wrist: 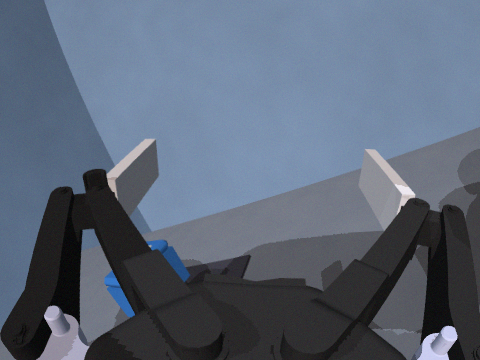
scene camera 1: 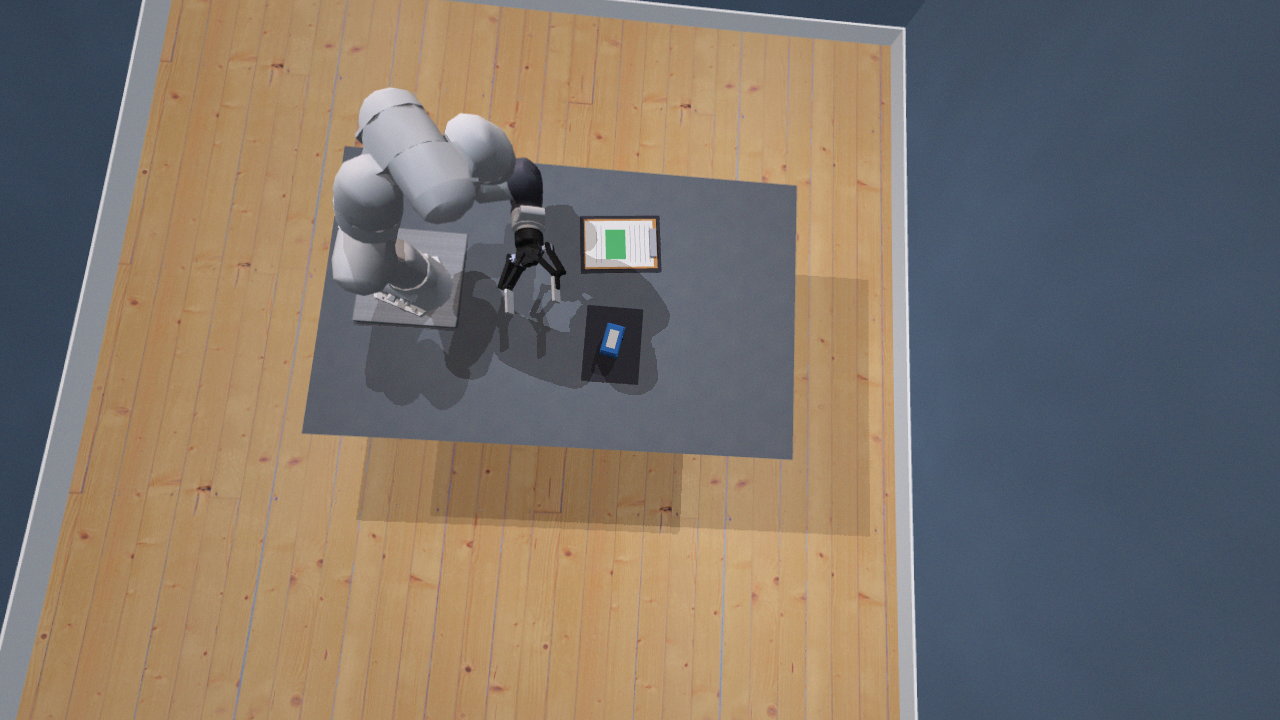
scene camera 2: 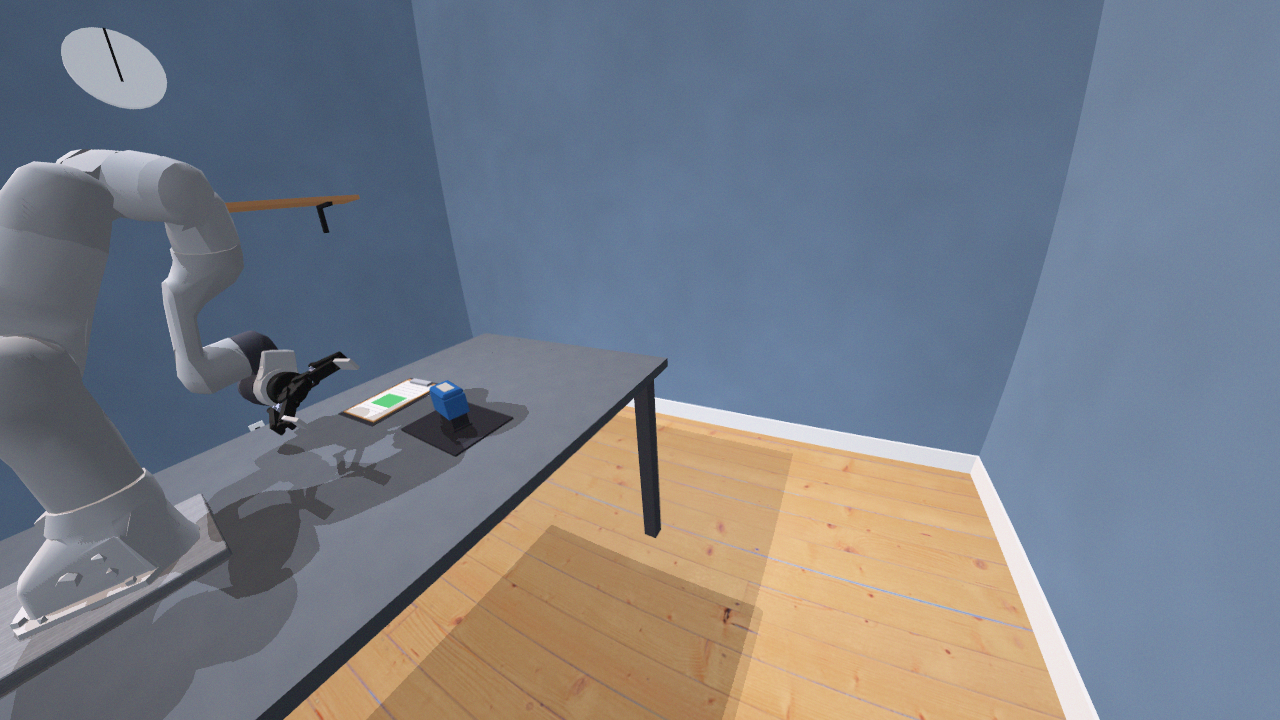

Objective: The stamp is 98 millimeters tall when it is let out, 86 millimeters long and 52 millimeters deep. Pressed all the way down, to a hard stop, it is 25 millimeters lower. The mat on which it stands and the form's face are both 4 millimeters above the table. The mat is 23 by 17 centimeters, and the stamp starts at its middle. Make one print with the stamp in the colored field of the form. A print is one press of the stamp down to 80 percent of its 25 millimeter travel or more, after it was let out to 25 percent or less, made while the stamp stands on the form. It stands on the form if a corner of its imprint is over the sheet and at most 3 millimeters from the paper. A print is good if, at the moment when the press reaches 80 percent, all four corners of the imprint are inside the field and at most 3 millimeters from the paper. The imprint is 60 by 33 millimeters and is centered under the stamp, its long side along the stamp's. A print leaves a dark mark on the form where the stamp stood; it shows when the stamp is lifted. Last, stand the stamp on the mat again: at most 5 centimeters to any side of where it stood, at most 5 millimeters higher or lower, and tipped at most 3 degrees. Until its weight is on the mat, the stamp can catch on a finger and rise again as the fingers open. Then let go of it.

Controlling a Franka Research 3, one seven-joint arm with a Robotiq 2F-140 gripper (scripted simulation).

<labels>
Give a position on a dark mat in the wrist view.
At 236, 267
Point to a blue stamp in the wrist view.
169, 253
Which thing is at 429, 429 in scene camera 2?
A dark mat.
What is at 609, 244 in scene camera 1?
A form.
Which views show my gripper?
The wrist view, scene camera 1 and scene camera 2: all of them.
</labels>
